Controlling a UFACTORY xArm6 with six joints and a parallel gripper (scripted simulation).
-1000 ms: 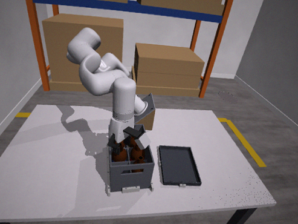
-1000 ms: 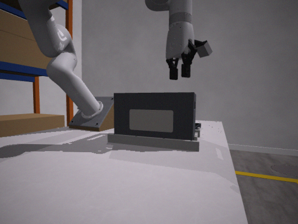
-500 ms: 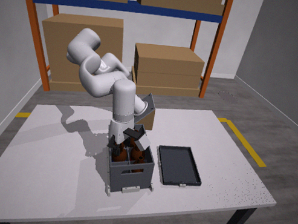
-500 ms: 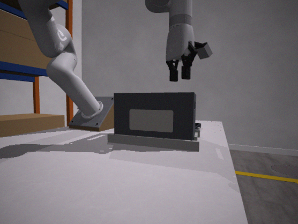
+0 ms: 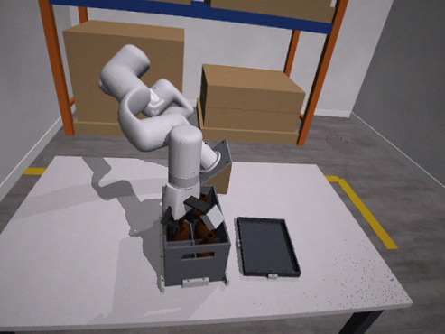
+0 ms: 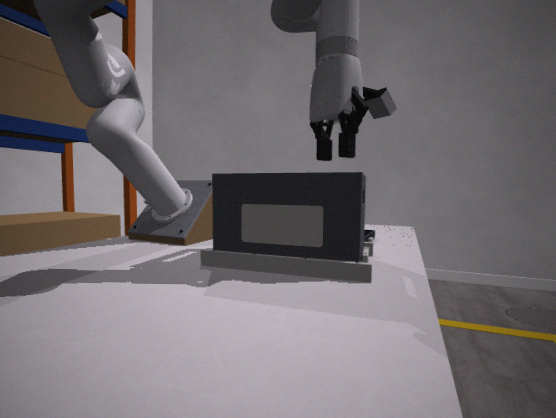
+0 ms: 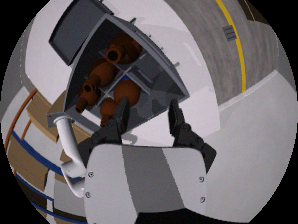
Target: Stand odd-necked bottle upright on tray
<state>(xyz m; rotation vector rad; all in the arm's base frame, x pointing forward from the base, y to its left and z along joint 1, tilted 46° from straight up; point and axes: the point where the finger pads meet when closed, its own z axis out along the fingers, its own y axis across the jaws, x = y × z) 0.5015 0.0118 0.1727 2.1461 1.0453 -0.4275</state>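
My gripper is now 14 cm above the dark grey crate, 9 cm past it and 3 cm to the right of it. From my hand the other things lie so: glass bottle (19 cm behind, 13 cm below, 7 cm to the left); then dark tray (31 cm to the left, 21 cm below, 10 cm behind).
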